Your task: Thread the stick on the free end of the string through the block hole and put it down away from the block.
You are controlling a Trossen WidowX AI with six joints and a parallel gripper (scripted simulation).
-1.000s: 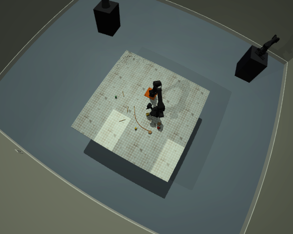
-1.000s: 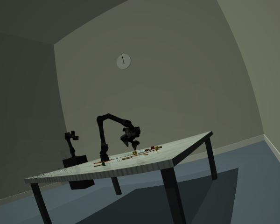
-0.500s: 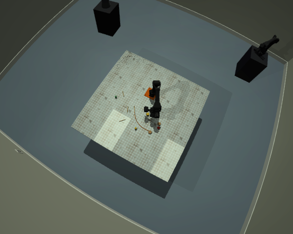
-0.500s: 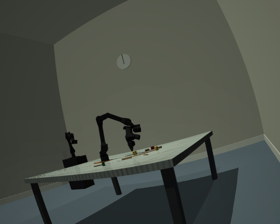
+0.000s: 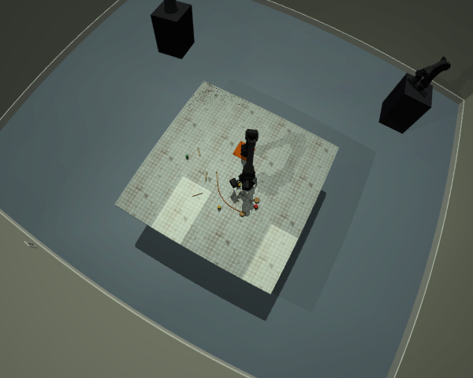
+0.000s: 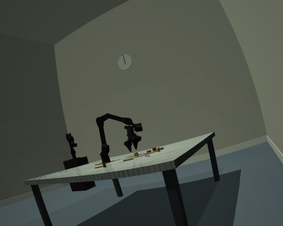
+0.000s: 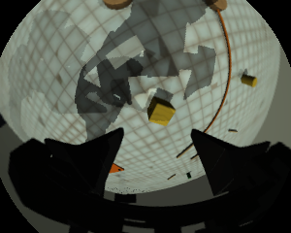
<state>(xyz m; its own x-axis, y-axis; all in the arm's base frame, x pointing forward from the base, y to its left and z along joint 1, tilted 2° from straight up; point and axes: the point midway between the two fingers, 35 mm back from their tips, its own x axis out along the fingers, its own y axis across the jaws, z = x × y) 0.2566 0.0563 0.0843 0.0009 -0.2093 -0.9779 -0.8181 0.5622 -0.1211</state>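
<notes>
The yellow wooden block is 10 mm ahead of my gripper tip and 30 mm below it. Also, from my gripper tip: red cube (110 mm ahead, 180 mm to the left, 40 mm below); then round wooden disc (60 mm ahead, 170 mm to the left, 40 mm below); then round wooden button (200 mm ahead, 110 mm to the left, 40 mm below).
</notes>
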